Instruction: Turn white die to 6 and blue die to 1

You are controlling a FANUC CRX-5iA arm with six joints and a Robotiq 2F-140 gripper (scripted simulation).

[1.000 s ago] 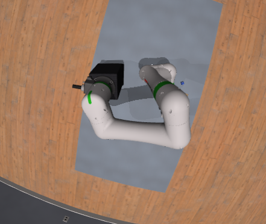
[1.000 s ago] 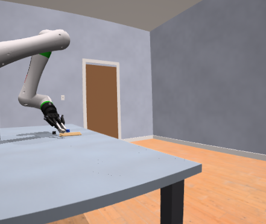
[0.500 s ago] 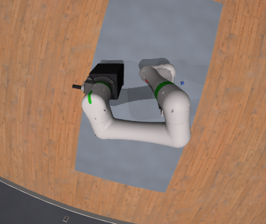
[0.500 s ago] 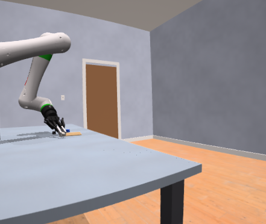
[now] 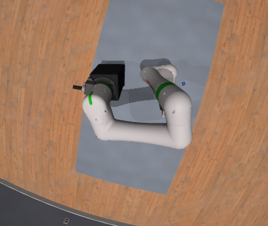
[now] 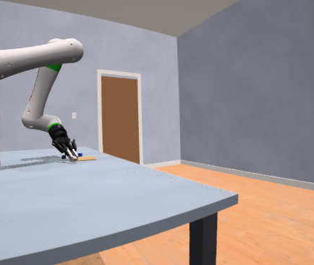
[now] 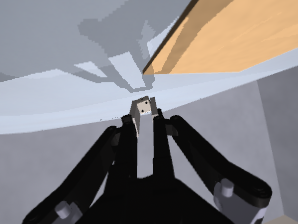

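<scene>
My hand is 110 mm to the right of the tan mat, 80 mm short of it and 40 mm above it. From my hand the other things lie so: blue die 240 mm to the left, 100 mm ahead, 30 mm below; black die 200 mm to the left, 30 mm below, 10 mm behind; white die 20 mm to the right, 20 mm below.
</scene>
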